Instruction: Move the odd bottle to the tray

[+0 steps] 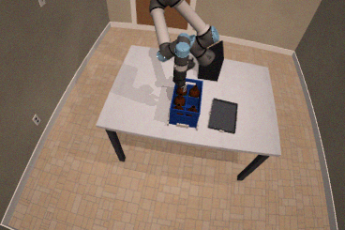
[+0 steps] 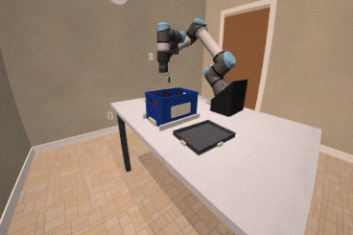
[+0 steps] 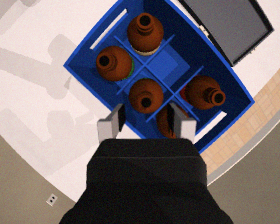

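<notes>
Now: hand 40 mm to the right of the blue crate and 160 mm above it. Round my hand: dark tray 10 mm ahead, 320 mm to the left, 230 mm below; bottle 80 mm ahead, 160 mm below.
</notes>
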